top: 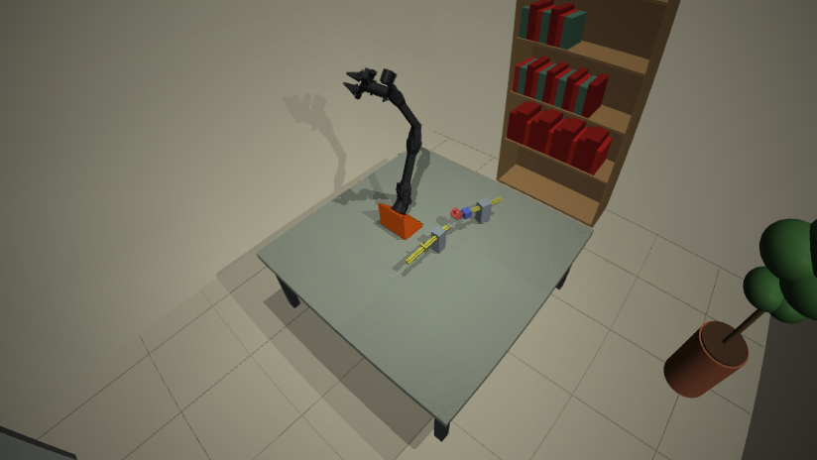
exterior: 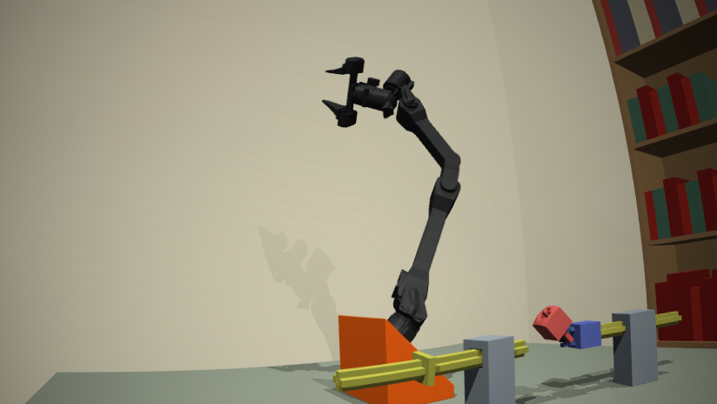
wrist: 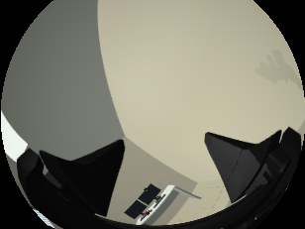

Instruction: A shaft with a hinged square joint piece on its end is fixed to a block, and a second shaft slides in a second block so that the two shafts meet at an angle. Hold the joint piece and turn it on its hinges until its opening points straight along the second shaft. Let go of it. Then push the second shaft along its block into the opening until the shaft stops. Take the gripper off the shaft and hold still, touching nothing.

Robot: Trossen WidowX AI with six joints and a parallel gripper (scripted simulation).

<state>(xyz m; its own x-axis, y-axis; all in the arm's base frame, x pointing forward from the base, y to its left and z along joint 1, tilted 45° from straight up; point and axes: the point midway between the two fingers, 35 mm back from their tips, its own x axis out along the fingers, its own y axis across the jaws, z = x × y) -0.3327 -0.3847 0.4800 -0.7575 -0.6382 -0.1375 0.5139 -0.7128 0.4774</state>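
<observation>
Right now the red joint piece is 630 mm below my gripper tip, 570 mm ahead of it and 90 mm to the left of it.
</observation>
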